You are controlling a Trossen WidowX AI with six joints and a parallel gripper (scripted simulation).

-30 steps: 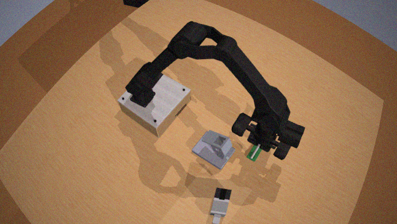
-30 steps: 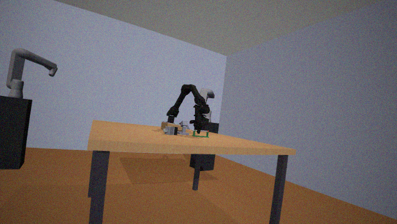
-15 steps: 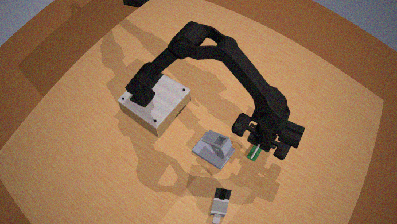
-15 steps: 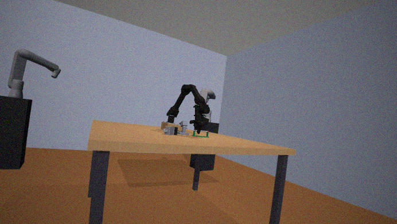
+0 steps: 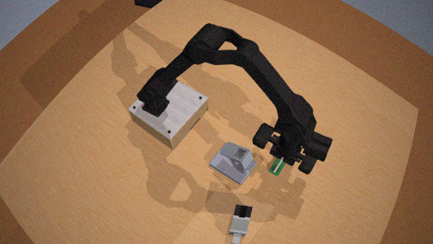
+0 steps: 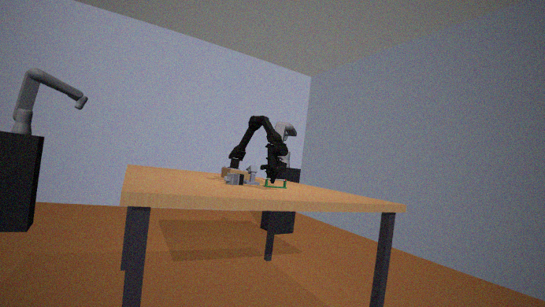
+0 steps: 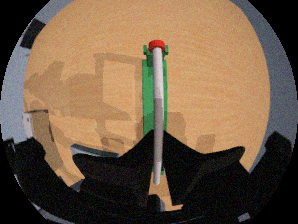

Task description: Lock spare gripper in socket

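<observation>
Now: the green bracket 2 cm to the left of my gripper tip. Also, from my gripper tip: spare gripper (2 cm behind, 24 cm to the right, 1 cm above); grey mount (11 cm behind, 7 cm to the right, 3 cm above).
</observation>
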